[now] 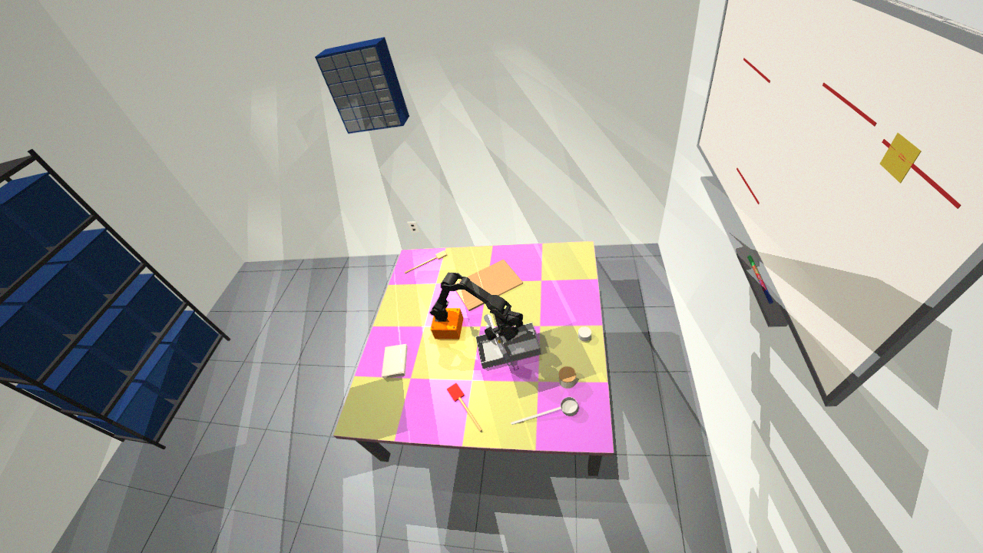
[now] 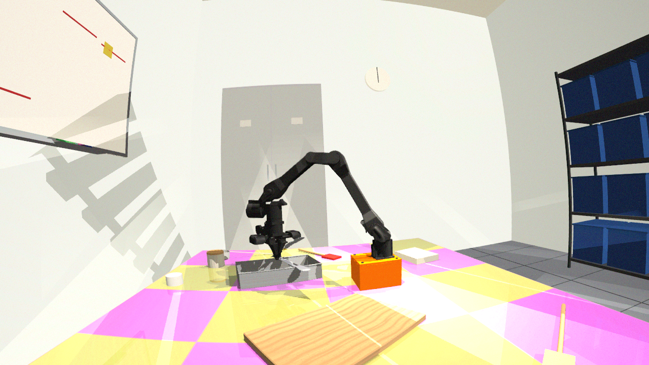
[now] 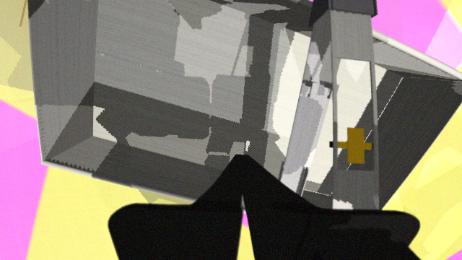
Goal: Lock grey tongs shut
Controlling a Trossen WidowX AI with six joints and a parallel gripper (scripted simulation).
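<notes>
My gripper tip is now 5 cm above the grey roasting tin and 2 cm to the left of it. The rest, counted from my gripper tip: red spatula 32 cm to the right, 20 cm behind, 7 cm below; then wooden board 43 cm to the left, 15 cm behind, 7 cm below; then small white cylinder 39 cm ahead, 6 cm below, 5 cm to the left.
</notes>
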